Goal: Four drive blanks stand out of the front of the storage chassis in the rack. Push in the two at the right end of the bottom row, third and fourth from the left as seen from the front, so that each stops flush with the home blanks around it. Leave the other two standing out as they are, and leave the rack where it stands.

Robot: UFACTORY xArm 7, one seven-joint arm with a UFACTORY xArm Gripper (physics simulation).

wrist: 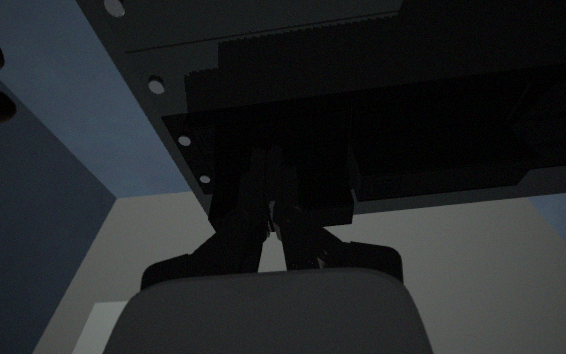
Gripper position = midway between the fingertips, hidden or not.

Observation:
In view: my gripper (271, 164) and a dark rack (378, 113).

